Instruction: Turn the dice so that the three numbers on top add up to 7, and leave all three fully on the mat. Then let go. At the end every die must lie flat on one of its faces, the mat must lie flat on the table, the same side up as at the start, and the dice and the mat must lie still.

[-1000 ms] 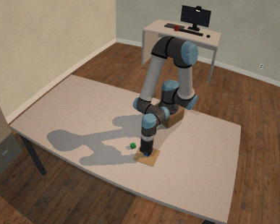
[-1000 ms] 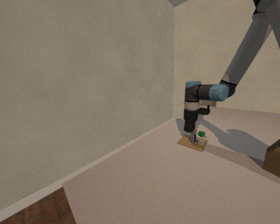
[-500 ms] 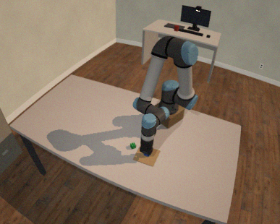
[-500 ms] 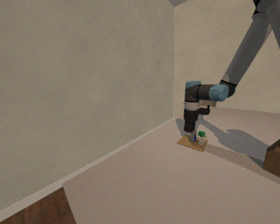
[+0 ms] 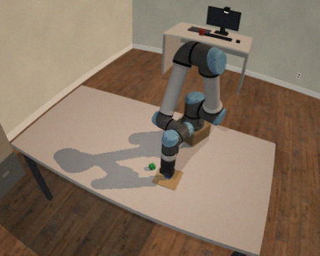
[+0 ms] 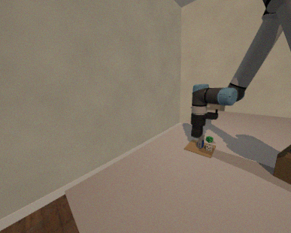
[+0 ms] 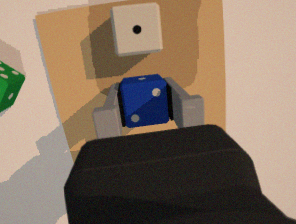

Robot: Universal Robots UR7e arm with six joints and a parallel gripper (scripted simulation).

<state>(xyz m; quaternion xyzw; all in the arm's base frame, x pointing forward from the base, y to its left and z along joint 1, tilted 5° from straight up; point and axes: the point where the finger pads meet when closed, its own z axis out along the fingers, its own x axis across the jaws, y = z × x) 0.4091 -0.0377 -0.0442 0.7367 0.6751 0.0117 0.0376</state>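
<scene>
Right now the blue die is right at my hand. Also, from my hand: white die (50 mm behind, 10 mm below); green die (110 mm to the right, 30 mm behind, 10 mm below); tan mat (30 mm below).
</scene>
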